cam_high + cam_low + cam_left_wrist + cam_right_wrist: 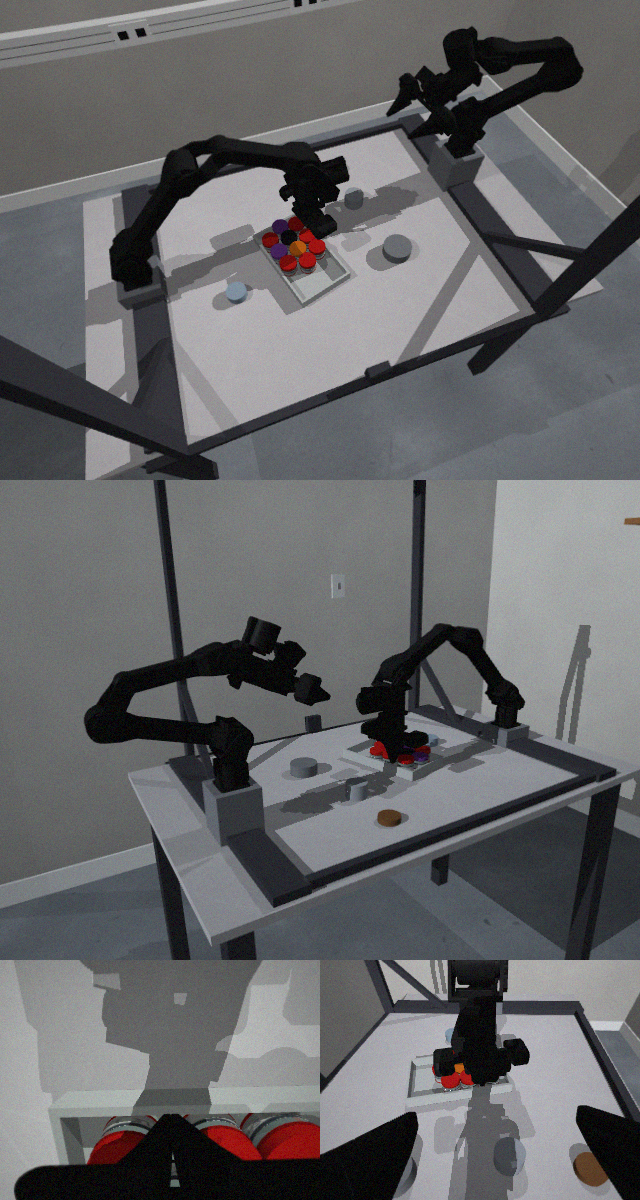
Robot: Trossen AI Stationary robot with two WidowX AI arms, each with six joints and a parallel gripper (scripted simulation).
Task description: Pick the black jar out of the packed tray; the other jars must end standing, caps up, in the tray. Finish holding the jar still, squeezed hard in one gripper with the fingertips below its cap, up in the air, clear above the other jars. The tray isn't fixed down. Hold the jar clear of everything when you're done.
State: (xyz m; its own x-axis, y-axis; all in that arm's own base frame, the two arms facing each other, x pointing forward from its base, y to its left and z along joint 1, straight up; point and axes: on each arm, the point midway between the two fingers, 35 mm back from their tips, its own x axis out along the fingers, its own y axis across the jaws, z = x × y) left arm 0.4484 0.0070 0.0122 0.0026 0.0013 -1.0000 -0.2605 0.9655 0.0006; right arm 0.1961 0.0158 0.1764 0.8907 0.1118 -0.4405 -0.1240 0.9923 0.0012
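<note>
Now: left hand 10 cm to the right of the purple jar, 4 cm past it and 4 cm above it. Also, from my left hand: black jar 6 cm to the left, 4 cm below, 1 cm behind; orange jar 6 cm behind, 5 cm to the left, 4 cm below; grey disc 19 cm to the right, 15 cm behind, 5 cm below.
</note>
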